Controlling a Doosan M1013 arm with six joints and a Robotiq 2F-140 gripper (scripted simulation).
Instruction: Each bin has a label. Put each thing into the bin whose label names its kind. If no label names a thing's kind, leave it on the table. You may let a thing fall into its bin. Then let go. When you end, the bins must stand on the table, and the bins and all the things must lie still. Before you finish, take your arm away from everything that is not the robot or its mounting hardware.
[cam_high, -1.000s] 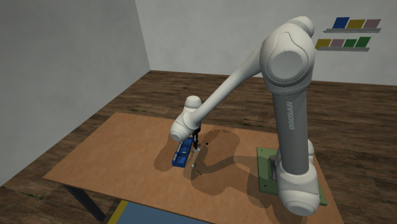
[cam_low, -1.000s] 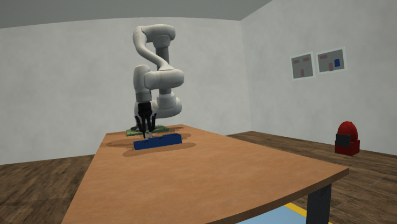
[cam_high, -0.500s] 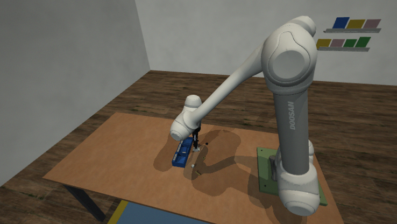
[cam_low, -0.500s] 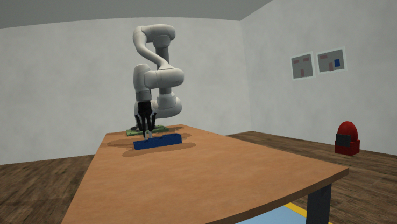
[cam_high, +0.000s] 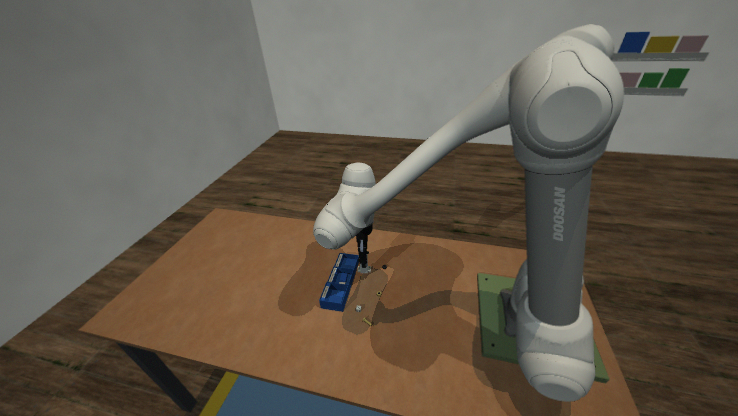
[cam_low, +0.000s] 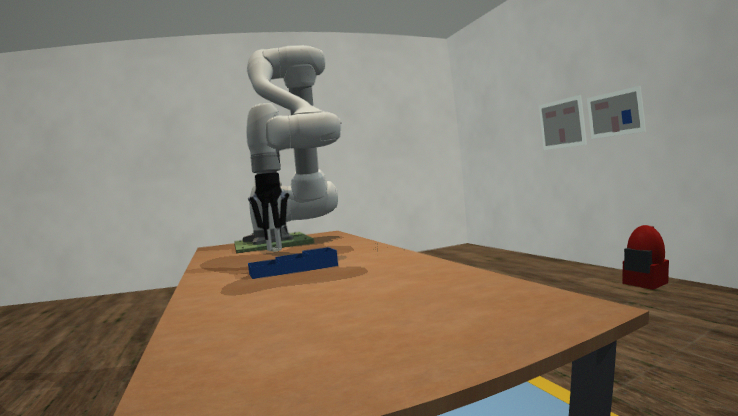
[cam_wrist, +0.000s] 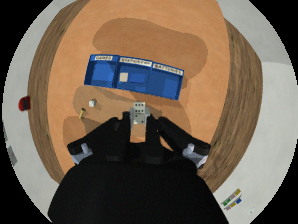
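The brass bolt lies 18 cm to the left of my hand, 8 cm below it and 6 cm behind it. Also, from my hand: long blue bin 8 cm ahead, 6 cm below, 4 cm to the left; then brass nut 8 cm below, 7 cm behind, 6 cm to the left; then white flat part 3 cm below.
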